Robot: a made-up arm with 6 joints. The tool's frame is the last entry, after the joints. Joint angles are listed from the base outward.
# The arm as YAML. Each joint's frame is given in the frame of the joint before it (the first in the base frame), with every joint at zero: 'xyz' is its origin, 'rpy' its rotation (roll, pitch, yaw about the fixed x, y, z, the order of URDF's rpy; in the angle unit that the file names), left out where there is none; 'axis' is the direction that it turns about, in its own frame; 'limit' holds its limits. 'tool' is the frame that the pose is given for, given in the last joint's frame.
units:
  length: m
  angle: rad
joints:
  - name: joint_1
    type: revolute
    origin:
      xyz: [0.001, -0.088, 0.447]
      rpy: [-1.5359, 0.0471, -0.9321]
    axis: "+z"
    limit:
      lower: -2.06
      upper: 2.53
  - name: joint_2
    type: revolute
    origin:
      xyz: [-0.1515, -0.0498, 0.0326]
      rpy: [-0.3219, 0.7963, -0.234]
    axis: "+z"
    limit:
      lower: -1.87
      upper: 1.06
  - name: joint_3
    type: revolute
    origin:
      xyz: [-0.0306, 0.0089, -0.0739]
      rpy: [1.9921, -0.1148, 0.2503]
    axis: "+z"
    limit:
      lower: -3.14
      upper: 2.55
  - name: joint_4
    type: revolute
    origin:
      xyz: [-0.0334, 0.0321, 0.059]
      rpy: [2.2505, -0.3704, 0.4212]
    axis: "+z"
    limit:
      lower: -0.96
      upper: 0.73
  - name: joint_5
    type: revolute
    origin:
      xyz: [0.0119, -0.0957, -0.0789]
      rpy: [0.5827, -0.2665, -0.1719]
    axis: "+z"
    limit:
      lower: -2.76
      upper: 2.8
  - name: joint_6
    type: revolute
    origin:
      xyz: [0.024, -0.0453, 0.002]
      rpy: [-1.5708, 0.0, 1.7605]
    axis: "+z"
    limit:
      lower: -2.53
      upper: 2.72
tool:
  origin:
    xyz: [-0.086, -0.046, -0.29]
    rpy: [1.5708, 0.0, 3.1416]
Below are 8 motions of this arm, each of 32 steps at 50 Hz.
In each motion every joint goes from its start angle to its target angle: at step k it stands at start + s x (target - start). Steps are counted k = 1, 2, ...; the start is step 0. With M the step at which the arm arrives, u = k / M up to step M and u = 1 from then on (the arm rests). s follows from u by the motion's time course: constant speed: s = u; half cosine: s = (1 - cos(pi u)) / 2; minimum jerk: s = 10 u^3 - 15 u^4 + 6 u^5.
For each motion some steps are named. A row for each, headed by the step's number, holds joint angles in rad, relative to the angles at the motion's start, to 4 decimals.
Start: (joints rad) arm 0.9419 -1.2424 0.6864 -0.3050 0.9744 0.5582
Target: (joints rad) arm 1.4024 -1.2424 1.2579 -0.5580 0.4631 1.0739
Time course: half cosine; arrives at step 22
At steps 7, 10, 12, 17, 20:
7: 0.1058 0.0000 0.1313 -0.0581 -0.1174 0.1184
10: 0.1975 0.0000 0.2451 -0.1085 -0.2193 0.2212
12: 0.2630 0.0000 0.3264 -0.1445 -0.2920 0.2945
17: 0.4043 0.0000 0.5017 -0.2221 -0.4489 0.4527
20: 0.4512 0.0000 0.5599 -0.2479 -0.5009 0.5053

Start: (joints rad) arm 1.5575 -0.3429 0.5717 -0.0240 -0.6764 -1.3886
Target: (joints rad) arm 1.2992 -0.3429 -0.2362 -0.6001 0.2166 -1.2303
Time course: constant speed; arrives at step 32
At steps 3, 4, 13, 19, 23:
3: -0.0242 0.0000 -0.0757 -0.0540 0.0837 0.0148
4: -0.0323 0.0000 -0.1010 -0.0720 0.1116 0.0198
13: -0.1049 0.0000 -0.3282 -0.2340 0.3628 0.0643
19: -0.1534 0.0000 -0.4797 -0.3421 0.5302 0.0940
23: -0.1857 0.0000 -0.5807 -0.4141 0.6418 0.1138

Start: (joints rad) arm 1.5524 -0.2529 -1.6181 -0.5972 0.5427 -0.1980
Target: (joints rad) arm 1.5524 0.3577 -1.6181 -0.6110 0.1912 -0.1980
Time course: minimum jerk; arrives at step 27
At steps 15, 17, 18, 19, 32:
15: 0.0000 0.3684 0.0000 -0.0083 -0.2121 0.0000
17: 0.0000 0.4472 0.0000 -0.0101 -0.2574 0.0000
18: 0.0000 0.4824 0.0000 -0.0109 -0.2777 0.0000
19: 0.0000 0.5140 0.0000 -0.0116 -0.2959 0.0000
32: 0.0000 0.6106 0.0000 -0.0138 -0.3515 0.0000

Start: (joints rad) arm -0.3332 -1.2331 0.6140 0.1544 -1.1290 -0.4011
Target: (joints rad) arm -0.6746 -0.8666 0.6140 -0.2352 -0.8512 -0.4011
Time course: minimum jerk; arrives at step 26
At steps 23, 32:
23: -0.3370 0.3618 0.0000 -0.3846 0.2742 0.0000
32: -0.3414 0.3665 0.0000 -0.3896 0.2778 0.0000

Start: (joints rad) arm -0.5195 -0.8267 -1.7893 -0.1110 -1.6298 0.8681
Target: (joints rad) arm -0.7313 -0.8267 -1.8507 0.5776 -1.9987 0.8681
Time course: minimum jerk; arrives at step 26
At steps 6, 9, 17, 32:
6: -0.0179 0.0000 -0.0052 0.0580 -0.0311 0.0000
9: -0.0486 0.0000 -0.0141 0.1578 -0.0846 0.0000
17: -0.1632 0.0000 -0.0473 0.5308 -0.2843 0.0000
32: -0.2118 0.0000 -0.0614 0.6886 -0.3689 0.0000

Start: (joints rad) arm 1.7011 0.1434 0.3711 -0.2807 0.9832 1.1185
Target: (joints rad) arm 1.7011 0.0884 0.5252 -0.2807 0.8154 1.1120
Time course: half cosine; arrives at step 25
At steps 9, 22, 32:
9: 0.0000 -0.0158 0.0442 0.0000 -0.0482 -0.0019
22: 0.0000 -0.0531 0.1487 0.0000 -0.1619 -0.0063
32: 0.0000 -0.0550 0.1541 0.0000 -0.1678 -0.0065

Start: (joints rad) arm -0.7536 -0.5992 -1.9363 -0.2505 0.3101 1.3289
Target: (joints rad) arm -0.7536 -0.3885 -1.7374 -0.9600 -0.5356 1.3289
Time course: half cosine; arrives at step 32
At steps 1, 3, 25, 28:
1: 0.0000 0.0005 0.0005 -0.0017 -0.0020 0.0000
3: 0.0000 0.0045 0.0043 -0.0153 -0.0182 0.0000
25: 0.0000 0.1868 0.1763 -0.6290 -0.7497 0.0000
28: 0.0000 0.2027 0.1913 -0.6825 -0.8135 0.0000

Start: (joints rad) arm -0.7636 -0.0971 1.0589 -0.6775 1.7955 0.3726
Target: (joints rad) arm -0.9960 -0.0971 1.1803 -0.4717 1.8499 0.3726
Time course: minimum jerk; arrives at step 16
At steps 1, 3, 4, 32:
1: -0.0005 0.0000 0.0003 0.0005 0.0001 0.0000
3: -0.0113 0.0000 0.0059 0.0100 0.0027 0.0000
4: -0.0241 0.0000 0.0126 0.0213 0.0056 0.0000
32: -0.2324 0.0000 0.1214 0.2058 0.0544 0.0000

